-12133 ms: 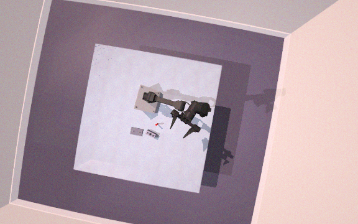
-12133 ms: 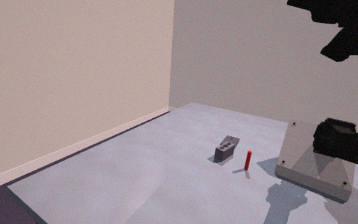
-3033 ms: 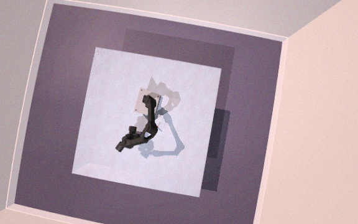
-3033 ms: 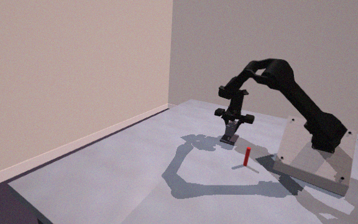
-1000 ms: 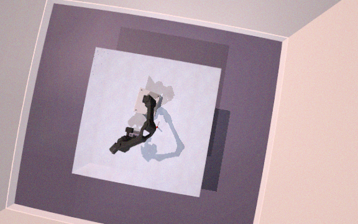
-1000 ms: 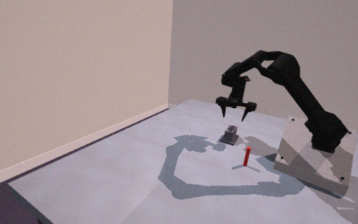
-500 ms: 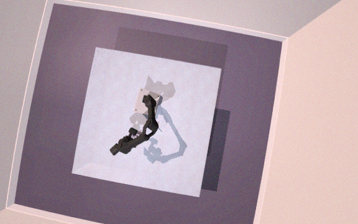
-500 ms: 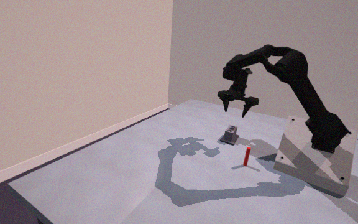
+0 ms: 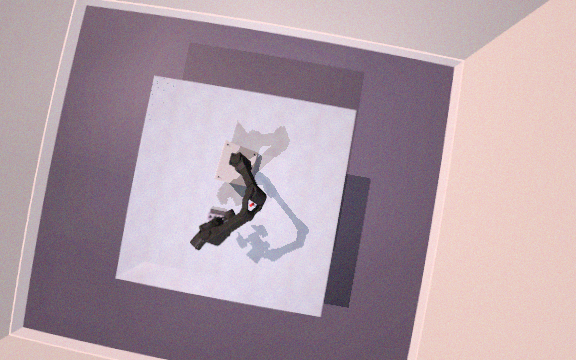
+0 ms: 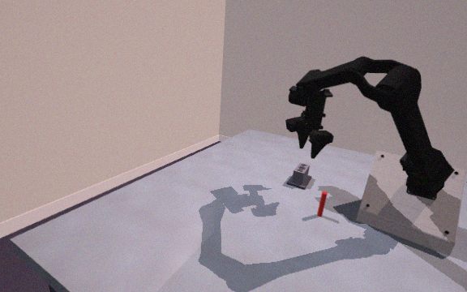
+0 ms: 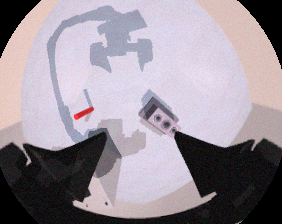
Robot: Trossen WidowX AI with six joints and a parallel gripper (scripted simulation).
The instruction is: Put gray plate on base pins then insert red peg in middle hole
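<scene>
My gripper tip is 100 mm past the red peg, 110 mm to the right of it and 110 mm above it. The rest, counted from my gripper tip: gray plate: 20 mm ahead, 70 mm to the right, 100 mm below.
</scene>
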